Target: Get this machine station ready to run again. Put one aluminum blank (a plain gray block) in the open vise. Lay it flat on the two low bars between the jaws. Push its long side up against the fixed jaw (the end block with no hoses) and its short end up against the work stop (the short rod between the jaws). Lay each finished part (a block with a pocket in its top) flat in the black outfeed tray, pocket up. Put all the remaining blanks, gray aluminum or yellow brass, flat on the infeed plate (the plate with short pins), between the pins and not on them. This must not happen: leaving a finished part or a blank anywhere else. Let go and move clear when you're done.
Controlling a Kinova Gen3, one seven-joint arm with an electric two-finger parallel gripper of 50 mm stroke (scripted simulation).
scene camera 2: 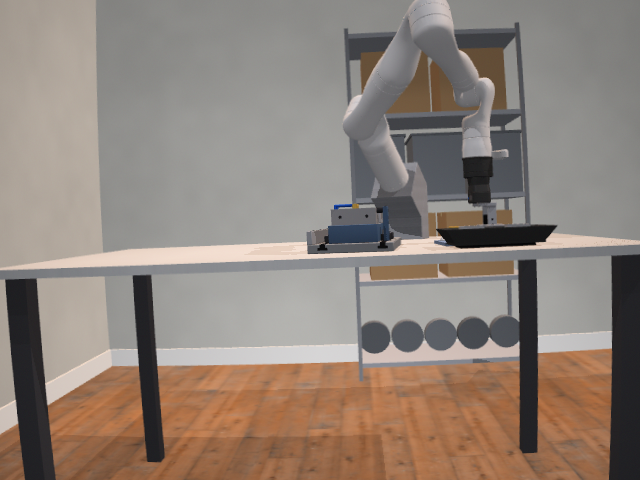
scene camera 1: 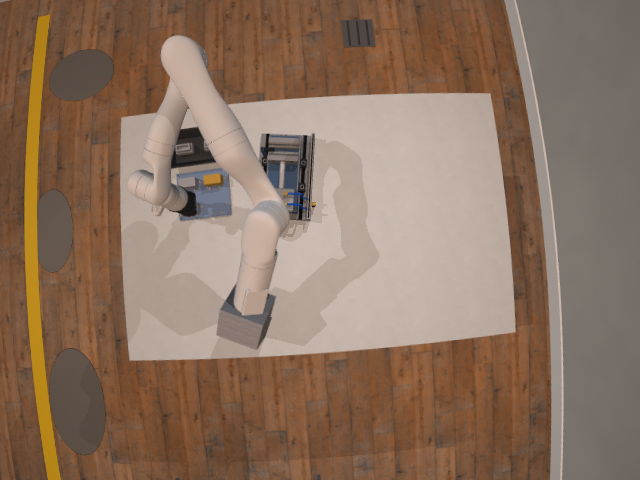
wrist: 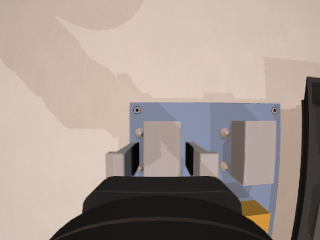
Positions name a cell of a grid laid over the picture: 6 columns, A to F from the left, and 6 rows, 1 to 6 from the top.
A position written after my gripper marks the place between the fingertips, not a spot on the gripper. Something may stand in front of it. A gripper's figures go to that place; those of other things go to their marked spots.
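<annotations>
A gray blank (wrist: D4) is 170 mm from the lens. My gripper (wrist: D4) is 180 mm from the lens, and a gray blank (wrist: E4) is 190 mm from the lens.
</annotations>
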